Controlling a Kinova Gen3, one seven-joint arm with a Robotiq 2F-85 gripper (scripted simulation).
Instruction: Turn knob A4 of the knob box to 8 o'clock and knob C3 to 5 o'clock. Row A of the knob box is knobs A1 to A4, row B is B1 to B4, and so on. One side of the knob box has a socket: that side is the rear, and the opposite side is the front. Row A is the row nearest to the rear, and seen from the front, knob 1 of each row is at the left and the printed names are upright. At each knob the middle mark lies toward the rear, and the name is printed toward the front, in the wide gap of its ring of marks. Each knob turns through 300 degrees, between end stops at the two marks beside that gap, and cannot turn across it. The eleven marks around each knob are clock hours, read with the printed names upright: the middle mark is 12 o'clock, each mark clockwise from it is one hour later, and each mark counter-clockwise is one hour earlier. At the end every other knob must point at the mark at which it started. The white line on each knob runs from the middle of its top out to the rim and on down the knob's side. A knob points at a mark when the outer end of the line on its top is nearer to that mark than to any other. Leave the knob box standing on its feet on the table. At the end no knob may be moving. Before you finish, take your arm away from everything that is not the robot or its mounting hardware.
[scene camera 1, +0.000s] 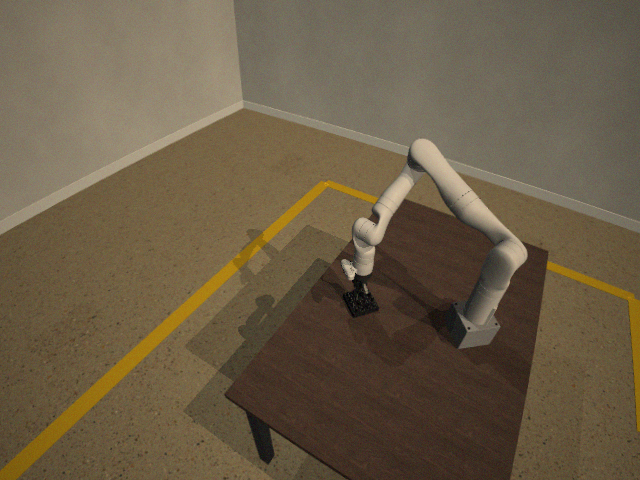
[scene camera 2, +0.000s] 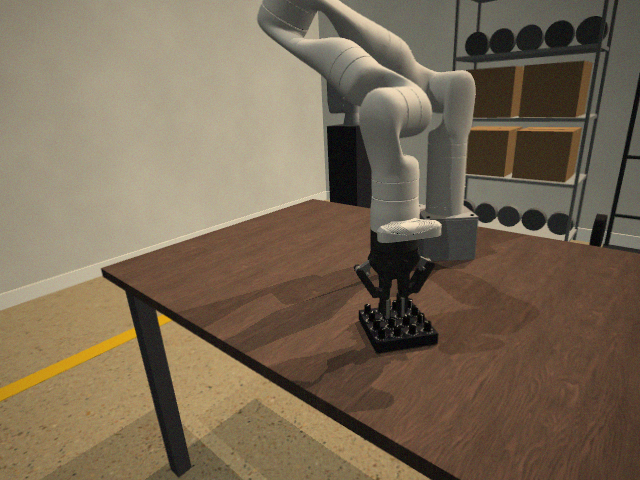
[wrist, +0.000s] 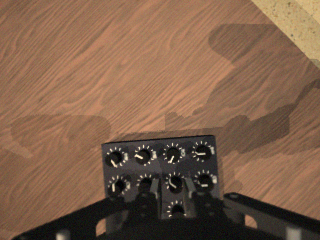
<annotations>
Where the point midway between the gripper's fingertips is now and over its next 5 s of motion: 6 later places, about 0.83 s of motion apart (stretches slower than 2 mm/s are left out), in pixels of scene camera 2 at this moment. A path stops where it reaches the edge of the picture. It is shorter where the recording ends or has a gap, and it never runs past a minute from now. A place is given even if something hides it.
My gripper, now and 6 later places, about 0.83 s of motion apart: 393, 315; 392, 302; 392, 299; 392, 294; 392, 293; 391, 303; 391, 314
</annotations>
